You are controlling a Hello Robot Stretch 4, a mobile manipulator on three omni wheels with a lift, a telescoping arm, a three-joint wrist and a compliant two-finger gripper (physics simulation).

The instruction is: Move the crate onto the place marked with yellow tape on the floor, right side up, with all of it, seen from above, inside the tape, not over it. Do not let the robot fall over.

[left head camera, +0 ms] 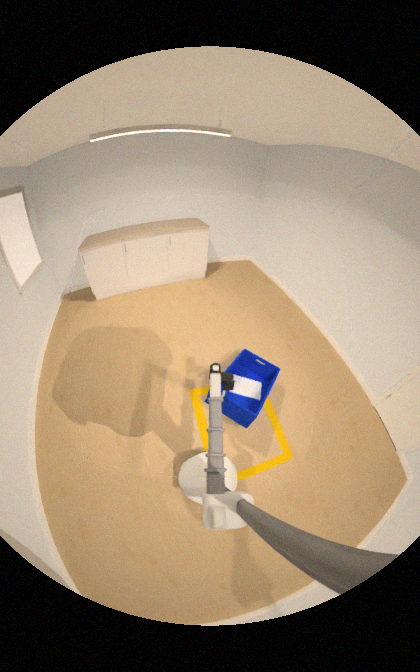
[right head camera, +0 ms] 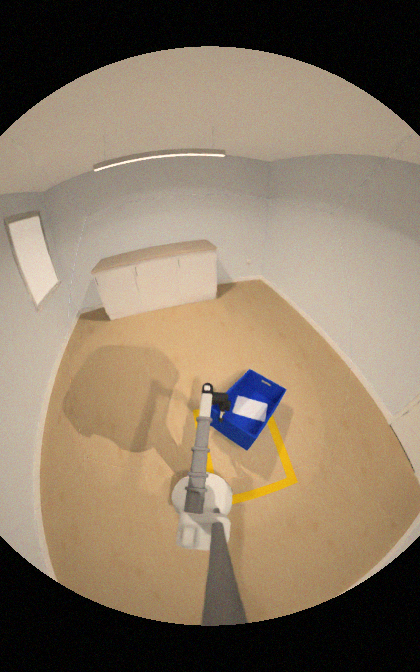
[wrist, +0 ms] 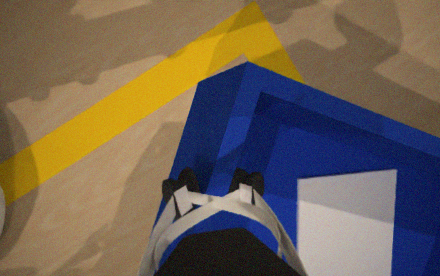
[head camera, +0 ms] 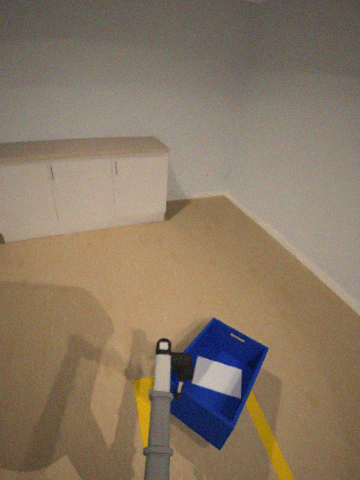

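The blue crate (head camera: 200, 420) (left head camera: 240, 415) (right head camera: 240, 437) (wrist: 350, 112) is right side up, turned at an angle to the tape. Its shadow lies offset to the right, and it looks raised off the floor. The yellow tape outline (head camera: 265, 430) (left head camera: 278, 430) (right head camera: 283, 452) (wrist: 100, 120) shows below it. In the head views the crate overlaps the far side of the tape and reaches past it. My gripper (head camera: 179, 390) (right head camera: 221, 415) (wrist: 215, 181) is shut on the crate's near left wall, one finger on each side. The crate hides the tape's far right corner in the head views.
A white sheet (head camera: 217, 377) (wrist: 345, 225) lies in the crate. My round base (left head camera: 192, 475) (right head camera: 185, 495) stands at the tape's near left corner. A white cabinet (head camera: 85, 190) (left head camera: 150, 260) (right head camera: 160, 285) stands along the back wall. Another wall is on the right.
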